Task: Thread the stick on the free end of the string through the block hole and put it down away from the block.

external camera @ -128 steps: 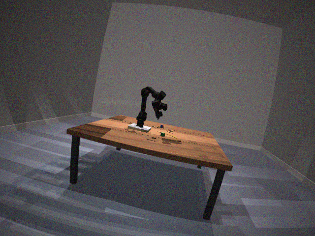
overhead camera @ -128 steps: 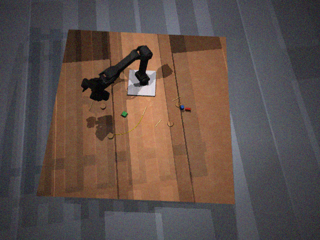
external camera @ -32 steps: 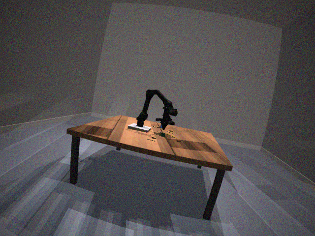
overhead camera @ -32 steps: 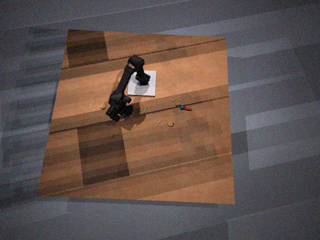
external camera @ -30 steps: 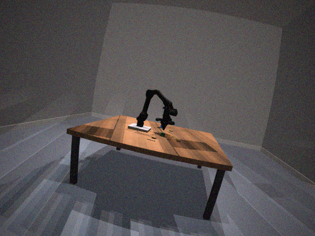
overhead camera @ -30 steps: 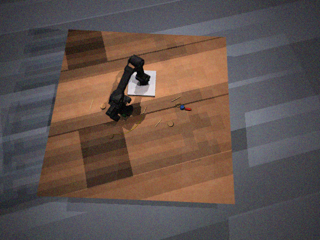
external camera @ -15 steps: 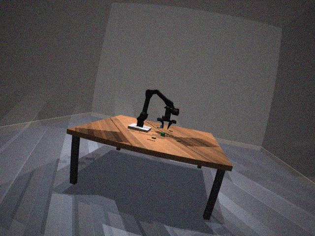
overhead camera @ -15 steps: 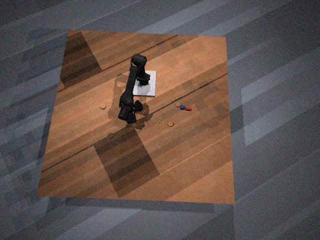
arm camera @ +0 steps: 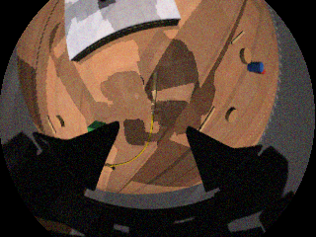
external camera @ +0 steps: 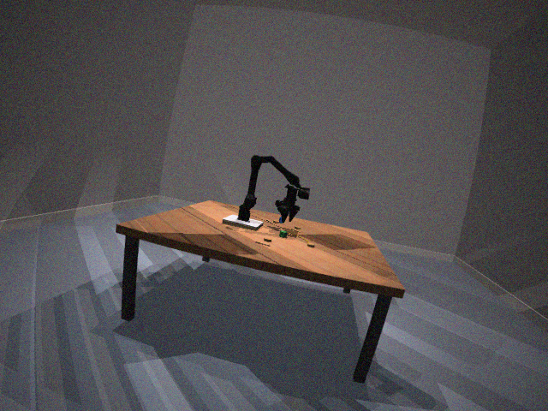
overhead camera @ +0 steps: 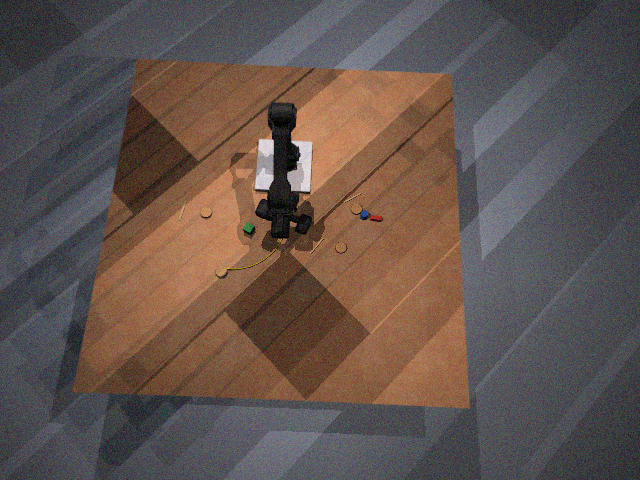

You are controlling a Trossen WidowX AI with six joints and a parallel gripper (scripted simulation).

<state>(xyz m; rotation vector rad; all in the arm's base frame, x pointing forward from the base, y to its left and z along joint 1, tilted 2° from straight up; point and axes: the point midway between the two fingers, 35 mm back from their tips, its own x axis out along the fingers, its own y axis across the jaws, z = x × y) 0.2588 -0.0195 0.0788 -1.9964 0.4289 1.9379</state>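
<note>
My gripper tip is now 60 mm above the thin wooden stick, 20 mm past it and 10 mm to the right of it. From my gripper tip the other things lie so: green block (130 mm to the right, 50 mm below, 10 mm behind); then round wooden button (230 mm to the right, 150 mm ahead, 50 mm below); then blue piece (290 mm to the left, 40 mm below, 40 mm behind).
</note>
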